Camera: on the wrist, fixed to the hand. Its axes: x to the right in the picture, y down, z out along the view.
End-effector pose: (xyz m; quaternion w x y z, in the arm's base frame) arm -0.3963 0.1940 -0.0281 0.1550 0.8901 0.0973 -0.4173
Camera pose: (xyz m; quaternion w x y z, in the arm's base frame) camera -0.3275 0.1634 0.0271 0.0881 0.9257 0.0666 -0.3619
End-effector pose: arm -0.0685 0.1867 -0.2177 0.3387 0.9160 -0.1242 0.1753
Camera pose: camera -0.1067 0.1897 -0.1326 0.2768 0.9231 -0.0991 0.2477
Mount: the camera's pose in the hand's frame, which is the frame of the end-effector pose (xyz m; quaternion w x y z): -0.0005 0.0601 -0.0714 0.9951 0.0725 0.0659 0.0115
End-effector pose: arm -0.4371 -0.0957 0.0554 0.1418 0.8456 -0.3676 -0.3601
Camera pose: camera -0.4176 -0.1386 0.1360 0.1082 0.8713 -0.3923 -0.2743
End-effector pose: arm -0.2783 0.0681 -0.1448 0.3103 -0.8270 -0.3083 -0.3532
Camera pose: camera -0.2628 -0.0213 -0.1231 0.3931 -0.7807 -0.3024 -0.3801
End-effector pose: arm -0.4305 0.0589 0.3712 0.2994 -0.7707 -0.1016 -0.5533
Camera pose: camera -0.4579 -0.0301 0.3647 0.3669 -0.7099 -0.1126 -0.5906
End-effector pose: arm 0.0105 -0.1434 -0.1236 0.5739 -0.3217 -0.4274 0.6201
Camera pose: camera 0.0478 -0.1310 -0.2082 0.6154 -0.3243 -0.3388 0.6334
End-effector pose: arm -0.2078 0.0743 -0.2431 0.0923 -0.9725 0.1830 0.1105
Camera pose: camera -0.2179 0.0037 -0.1829 0.1490 -0.9663 0.2074 0.0337
